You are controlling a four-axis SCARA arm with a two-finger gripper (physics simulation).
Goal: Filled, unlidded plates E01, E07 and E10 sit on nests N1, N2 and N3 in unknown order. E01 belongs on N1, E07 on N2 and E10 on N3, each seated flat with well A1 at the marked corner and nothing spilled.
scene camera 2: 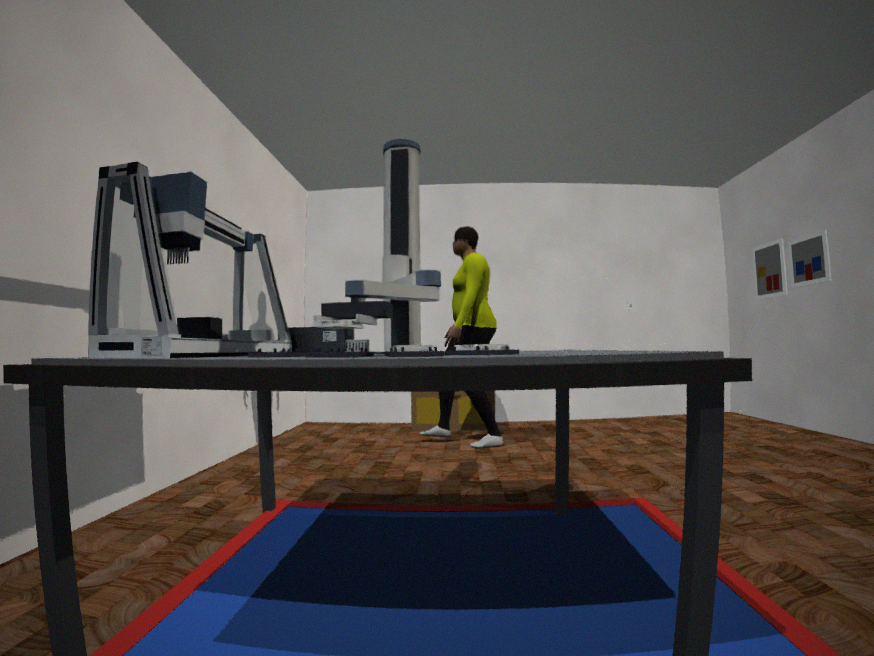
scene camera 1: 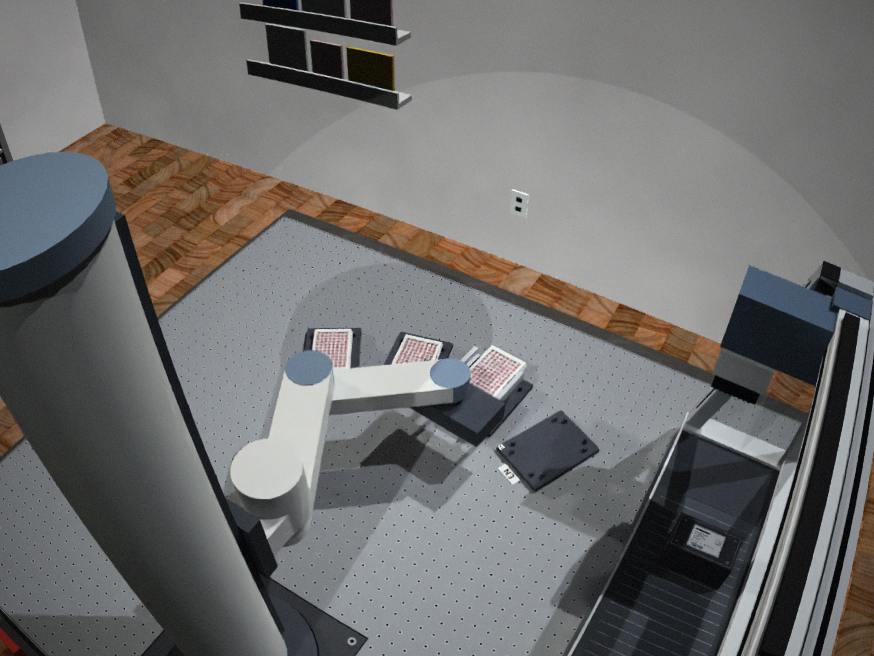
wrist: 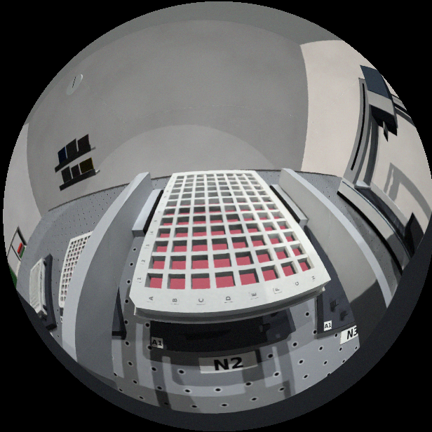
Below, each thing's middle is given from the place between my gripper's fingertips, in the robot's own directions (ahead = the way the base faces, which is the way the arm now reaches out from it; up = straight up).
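Nest N2 [wrist: 235,334]: my gripper 90 mm above it, 20 mm past, 10 mm to the right. Nest N3 [scene camera 1: 554,448], from my gripper: 90 mm below, 80 mm behind, 160 mm to the right. Going by their middles, nest N2 nearest to my gripper of the things named here.
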